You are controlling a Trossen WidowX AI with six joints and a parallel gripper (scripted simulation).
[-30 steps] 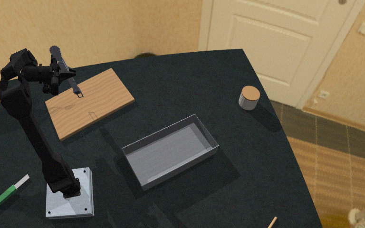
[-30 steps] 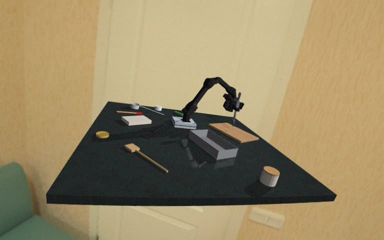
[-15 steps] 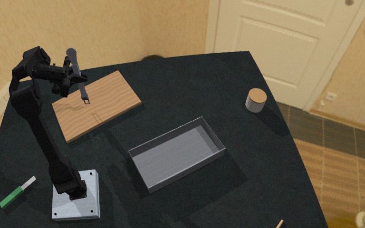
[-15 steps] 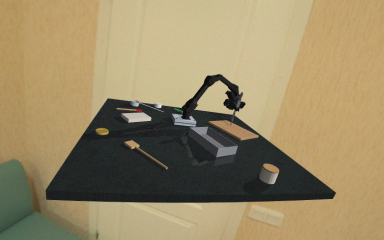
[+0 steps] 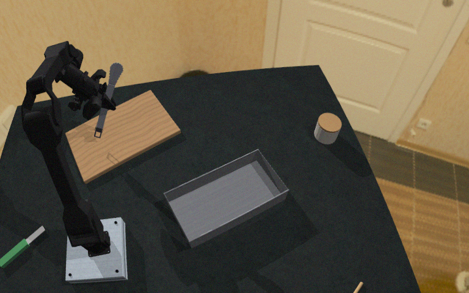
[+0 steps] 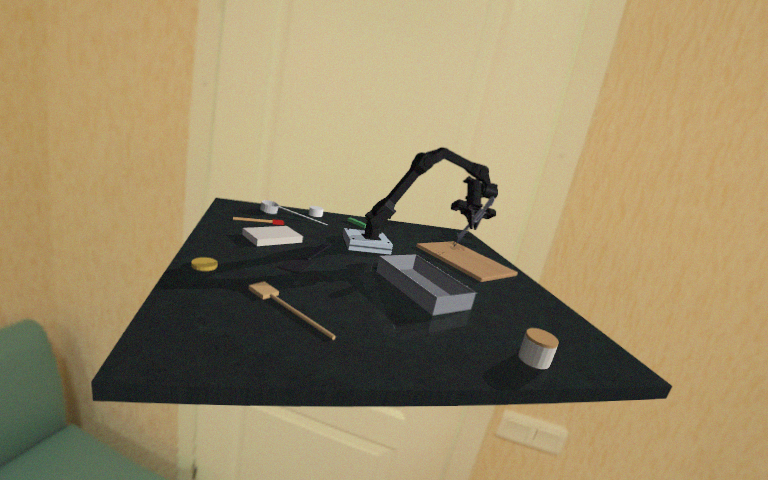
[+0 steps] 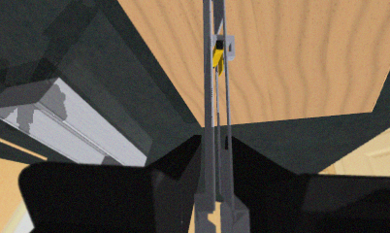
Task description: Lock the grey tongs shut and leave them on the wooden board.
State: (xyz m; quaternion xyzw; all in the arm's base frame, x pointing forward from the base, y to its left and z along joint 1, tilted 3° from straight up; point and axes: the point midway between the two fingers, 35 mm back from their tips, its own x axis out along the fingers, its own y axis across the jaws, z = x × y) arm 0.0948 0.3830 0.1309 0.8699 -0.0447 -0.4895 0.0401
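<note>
The yellow lock piece lies 5 cm behind my gripper tip and 2 cm below it. The rest, counted from my gripper tip: wooden board: 14 cm below, 2 cm to the left, 2 cm behind; then grey roasting tin: 32 cm to the right, 27 cm ahead, 12 cm below; then white block: 76 cm to the right, 13 cm below, 11 cm behind.
</note>
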